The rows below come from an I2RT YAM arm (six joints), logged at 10 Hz.
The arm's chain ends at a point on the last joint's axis. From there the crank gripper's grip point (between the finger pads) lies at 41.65 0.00 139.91 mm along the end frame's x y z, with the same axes.
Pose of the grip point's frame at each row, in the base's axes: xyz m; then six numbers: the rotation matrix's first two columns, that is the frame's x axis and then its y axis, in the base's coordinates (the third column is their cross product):
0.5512, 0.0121, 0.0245, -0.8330, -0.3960, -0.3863, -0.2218, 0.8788, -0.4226
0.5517, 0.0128, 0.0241, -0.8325, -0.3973, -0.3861, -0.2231, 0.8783, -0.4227
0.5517, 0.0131, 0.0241, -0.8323, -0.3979, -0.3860, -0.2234, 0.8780, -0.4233
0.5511, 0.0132, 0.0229, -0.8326, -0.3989, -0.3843, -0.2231, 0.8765, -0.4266
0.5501, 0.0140, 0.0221, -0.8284, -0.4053, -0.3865, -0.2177, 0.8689, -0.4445
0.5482, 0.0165, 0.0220, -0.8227, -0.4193, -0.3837, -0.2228, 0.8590, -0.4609
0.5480, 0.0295, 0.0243, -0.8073, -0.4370, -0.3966, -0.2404, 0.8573, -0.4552
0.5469, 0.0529, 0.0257, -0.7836, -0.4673, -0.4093, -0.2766, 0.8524, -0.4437
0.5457, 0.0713, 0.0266, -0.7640, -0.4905, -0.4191, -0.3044, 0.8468, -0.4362
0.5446, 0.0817, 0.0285, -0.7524, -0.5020, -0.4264, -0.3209, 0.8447, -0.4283
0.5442, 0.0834, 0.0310, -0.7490, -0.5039, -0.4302, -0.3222, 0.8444, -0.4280
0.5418, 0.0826, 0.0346, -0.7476, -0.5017, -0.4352, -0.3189, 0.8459, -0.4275
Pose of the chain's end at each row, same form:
0.5150, 0.0659, 0.1553, -0.8330, -0.3960, -0.3863, -0.2218, 0.8788, -0.4226
0.5154, 0.0665, 0.1549, -0.8325, -0.3973, -0.3861, -0.2231, 0.8783, -0.4227
0.5154, 0.0669, 0.1549, -0.8323, -0.3979, -0.3860, -0.2234, 0.8780, -0.4233
0.5148, 0.0675, 0.1535, -0.8326, -0.3989, -0.3843, -0.2231, 0.8765, -0.4266
0.5124, 0.0706, 0.1512, -0.8284, -0.4053, -0.3865, -0.2177, 0.8689, -0.4445
0.5093, 0.0751, 0.1499, -0.8227, -0.4193, -0.3837, -0.2228, 0.8590, -0.4609
0.5062, 0.0858, 0.1523, -0.8073, -0.4370, -0.3966, -0.2404, 0.8573, -0.4552
0.5017, 0.1052, 0.1543, -0.7836, -0.4673, -0.4093, -0.2766, 0.8524, -0.4437
0.4979, 0.1205, 0.1555, -0.7640, -0.4905, -0.4191, -0.3044, 0.8468, -0.4362
0.4955, 0.1286, 0.1577, -0.7524, -0.5020, -0.4264, -0.3209, 0.8447, -0.4283
0.4944, 0.1298, 0.1601, -0.7490, -0.5039, -0.4302, -0.3222, 0.8444, -0.4280
0.4914, 0.1288, 0.1636, -0.7476, -0.5017, -0.4352, -0.3189, 0.8459, -0.4275

